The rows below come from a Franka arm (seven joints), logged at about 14 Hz.
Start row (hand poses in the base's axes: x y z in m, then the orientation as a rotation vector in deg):
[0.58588, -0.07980, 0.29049, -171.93, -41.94, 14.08]
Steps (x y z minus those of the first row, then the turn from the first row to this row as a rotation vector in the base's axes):
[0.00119, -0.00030, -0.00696, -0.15, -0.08, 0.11]
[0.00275, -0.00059, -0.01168, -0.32, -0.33, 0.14]
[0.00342, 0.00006, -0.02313, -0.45, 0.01, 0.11]
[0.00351, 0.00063, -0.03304, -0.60, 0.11, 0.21]
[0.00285, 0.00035, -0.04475, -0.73, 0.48, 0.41]
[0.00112, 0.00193, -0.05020, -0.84, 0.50, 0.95]
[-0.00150, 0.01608, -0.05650, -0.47, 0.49, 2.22]
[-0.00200, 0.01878, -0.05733, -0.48, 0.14, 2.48]
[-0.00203, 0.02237, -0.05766, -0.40, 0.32, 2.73]
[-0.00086, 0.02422, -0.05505, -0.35, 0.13, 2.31]
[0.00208, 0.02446, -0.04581, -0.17, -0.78, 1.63]
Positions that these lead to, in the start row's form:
[0.58707, -0.08010, 0.28353, -172.07, -42.13, 14.03]
[0.58863, -0.08039, 0.27881, -172.30, -42.21, 13.74]
[0.58930, -0.07974, 0.26736, -172.32, -42.15, 14.30]
[0.58939, -0.07917, 0.25745, -172.39, -42.31, 14.52]
[0.58873, -0.07945, 0.24574, -172.33, -42.59, 15.13]
[0.58700, -0.07787, 0.24029, -172.26, -43.42, 15.23]
[0.58438, -0.06372, 0.23399, -171.52, -45.32, 15.10]
[0.58388, -0.06102, 0.23316, -171.57, -45.74, 14.60]
[0.58385, -0.05743, 0.23283, -171.35, -46.10, 14.84]
[0.58502, -0.05558, 0.23544, -171.50, -45.47, 14.52]
[0.58796, -0.05534, 0.24468, -171.86, -44.50, 13.06]

